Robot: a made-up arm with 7 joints. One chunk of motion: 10 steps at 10 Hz.
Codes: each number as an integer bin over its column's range. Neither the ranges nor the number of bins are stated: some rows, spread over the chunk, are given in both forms.
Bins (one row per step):
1: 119 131 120 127 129 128
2: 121 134 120 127 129 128
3: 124 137 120 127 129 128
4: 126 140 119 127 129 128
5: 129 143 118 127 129 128
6: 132 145 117 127 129 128
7: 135 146 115 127 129 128
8: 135 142 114 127 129 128
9: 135 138 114 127 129 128
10: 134 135 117 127 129 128
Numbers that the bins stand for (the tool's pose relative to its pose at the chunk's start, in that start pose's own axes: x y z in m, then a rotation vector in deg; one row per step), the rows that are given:
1: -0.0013 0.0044 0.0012 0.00 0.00 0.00
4: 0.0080 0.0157 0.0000 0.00 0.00 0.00
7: 0.0200 0.0232 -0.0047 0.00 0.00 0.00
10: 0.0187 0.0094 -0.0024 0.00 0.00 0.00
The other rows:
2: 0.0013 0.0082 0.0012 0.00 0.00 0.00
3: 0.0053 0.0119 0.0012 0.00 0.00 0.00
5: 0.0120 0.0195 -0.0012 0.00 0.00 0.00
6: 0.0160 0.0220 -0.0024 0.00 0.00 0.00
8: 0.0200 0.0182 -0.0059 0.00 0.00 0.00
9: 0.0200 0.0132 -0.0059 0.00 0.00 0.00

